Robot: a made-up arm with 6 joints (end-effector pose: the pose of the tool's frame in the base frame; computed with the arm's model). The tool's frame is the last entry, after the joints.
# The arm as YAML. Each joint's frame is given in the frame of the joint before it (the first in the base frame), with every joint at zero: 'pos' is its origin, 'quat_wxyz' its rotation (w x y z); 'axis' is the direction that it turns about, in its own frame. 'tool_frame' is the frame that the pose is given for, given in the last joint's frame.
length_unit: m
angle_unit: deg
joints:
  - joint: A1
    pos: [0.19, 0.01, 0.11]
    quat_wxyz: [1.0, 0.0, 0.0, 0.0]
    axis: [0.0, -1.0, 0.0]
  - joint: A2
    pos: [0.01, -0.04, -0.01]
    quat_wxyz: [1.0, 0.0, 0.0, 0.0]
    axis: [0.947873, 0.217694, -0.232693]
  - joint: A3
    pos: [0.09, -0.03, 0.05]
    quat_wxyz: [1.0, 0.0, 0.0, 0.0]
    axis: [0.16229, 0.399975, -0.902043]
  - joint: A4
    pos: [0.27, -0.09, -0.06]
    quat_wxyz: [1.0, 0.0, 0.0, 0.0]
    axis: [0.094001, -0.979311, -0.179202]
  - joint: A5
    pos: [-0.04, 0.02, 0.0]
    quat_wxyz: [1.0, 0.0, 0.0, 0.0]
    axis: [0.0, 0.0, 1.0]
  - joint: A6
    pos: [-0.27, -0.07, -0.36]
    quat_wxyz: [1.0, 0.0, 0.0, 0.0]
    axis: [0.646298, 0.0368, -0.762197]
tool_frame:
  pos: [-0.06, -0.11, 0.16]
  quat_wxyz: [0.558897, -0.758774, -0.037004, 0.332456]
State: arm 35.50 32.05 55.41 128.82 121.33 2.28
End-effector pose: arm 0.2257 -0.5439 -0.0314 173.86 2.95 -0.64
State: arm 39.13 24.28 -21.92 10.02 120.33 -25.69
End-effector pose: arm 0.8288 -0.1599 0.4143 152.80 65.51 99.78
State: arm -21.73 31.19 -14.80 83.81 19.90 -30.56
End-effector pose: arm 0.5047 -0.0863 -0.4789 -136.84 -22.78 19.49
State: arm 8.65 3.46 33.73 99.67 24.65 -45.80
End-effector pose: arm 0.5406 -0.4037 -0.2767 175.83 -27.43 -1.60
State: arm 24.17 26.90 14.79 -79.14 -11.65 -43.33
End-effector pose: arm 0.2512 -0.3795 0.2702 -41.84 30.82 119.71
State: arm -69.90 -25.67 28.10 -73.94 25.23 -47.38
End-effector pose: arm 0.4857 -0.3225 0.1407 20.65 -18.74 140.28
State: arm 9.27 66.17 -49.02 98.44 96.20 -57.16
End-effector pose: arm 0.8014 -0.2686 0.0688 120.39 -39.47 41.92
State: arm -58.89 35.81 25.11 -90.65 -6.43 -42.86
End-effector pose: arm 0.2857 -0.4608 0.0019 39.81 -35.58 102.31
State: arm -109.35 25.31 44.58 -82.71 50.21 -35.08
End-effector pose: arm 0.0604 -0.4472 0.2625 77.08 7.66 50.56
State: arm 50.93 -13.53 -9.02 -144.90 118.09 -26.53
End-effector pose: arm 0.3022 -0.3759 0.2975 -55.63 -38.92 151.54
